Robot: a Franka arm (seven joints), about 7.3 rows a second.
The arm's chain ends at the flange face. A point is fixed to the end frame.
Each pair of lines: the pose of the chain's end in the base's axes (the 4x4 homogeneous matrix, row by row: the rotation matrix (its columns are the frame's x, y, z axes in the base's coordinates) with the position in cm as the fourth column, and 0 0 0 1 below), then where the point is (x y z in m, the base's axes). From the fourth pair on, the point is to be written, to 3 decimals.
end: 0.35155 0.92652 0.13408 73.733; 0.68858 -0.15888 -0.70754 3.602; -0.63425 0.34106 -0.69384 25.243; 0 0 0 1
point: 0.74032 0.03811 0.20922
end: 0.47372 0.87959 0.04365 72.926; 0.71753 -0.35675 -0.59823 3.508; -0.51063 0.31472 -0.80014 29.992; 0 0 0 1
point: 0.73387 0.04363 0.25766
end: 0.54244 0.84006 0.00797 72.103; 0.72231 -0.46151 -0.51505 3.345; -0.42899 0.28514 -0.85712 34.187; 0 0 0 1
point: 0.72715 0.04584 0.30077
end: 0.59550 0.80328 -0.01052 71.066; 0.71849 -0.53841 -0.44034 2.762; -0.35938 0.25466 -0.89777 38.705; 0 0 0 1
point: 0.718 0.043 0.347
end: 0.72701 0.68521 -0.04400 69.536; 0.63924 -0.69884 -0.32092 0.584; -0.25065 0.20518 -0.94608 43.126; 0 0 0 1
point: 0.707 0.024 0.394
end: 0.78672 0.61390 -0.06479 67.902; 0.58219 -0.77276 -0.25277 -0.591; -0.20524 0.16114 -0.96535 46.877; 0 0 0 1
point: 0.693 0.014 0.433
